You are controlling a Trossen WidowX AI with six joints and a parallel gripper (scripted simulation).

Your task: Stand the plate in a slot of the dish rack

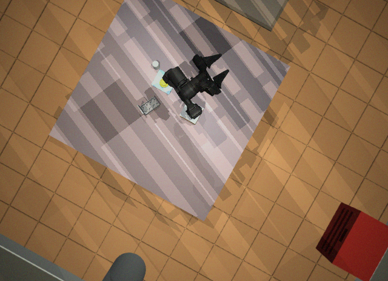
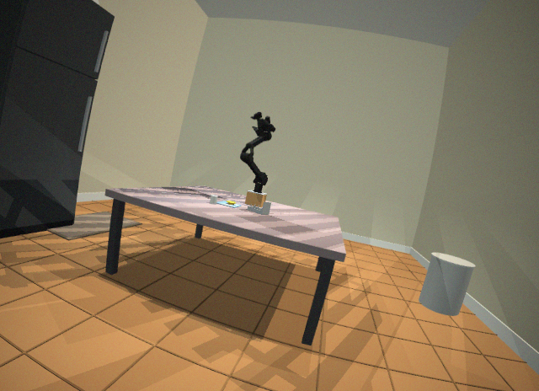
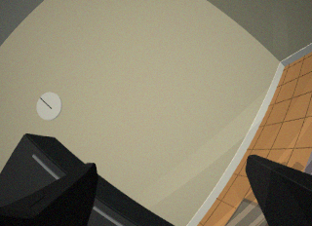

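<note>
My gripper tip is 60 cm above the yellow plate, 35 cm short of it and 6 cm to the right of it. The rest, counted from my gripper tip: grey dish rack 60 cm below, 37 cm ahead, 26 cm to the left.
</note>
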